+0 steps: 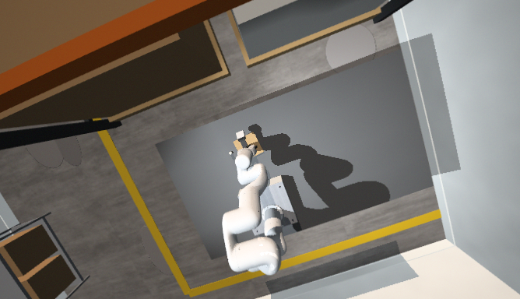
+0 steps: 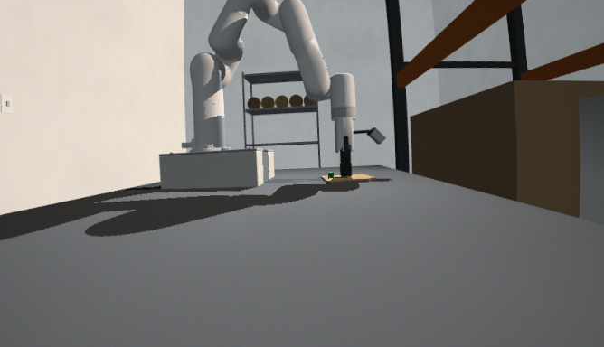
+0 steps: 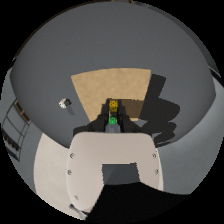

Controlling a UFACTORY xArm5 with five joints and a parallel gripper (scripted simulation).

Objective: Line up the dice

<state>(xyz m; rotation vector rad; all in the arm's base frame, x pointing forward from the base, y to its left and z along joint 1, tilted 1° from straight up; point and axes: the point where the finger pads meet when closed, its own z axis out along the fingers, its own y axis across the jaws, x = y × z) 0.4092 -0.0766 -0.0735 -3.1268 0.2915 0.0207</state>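
The yellow die is 1 cm below my hand. Round my hand: green die (4 cm behind, 1 cm to the left, 2 cm below); then white die (3 cm ahead, 11 cm to the left, 2 cm below); then tan mat (3 cm below).
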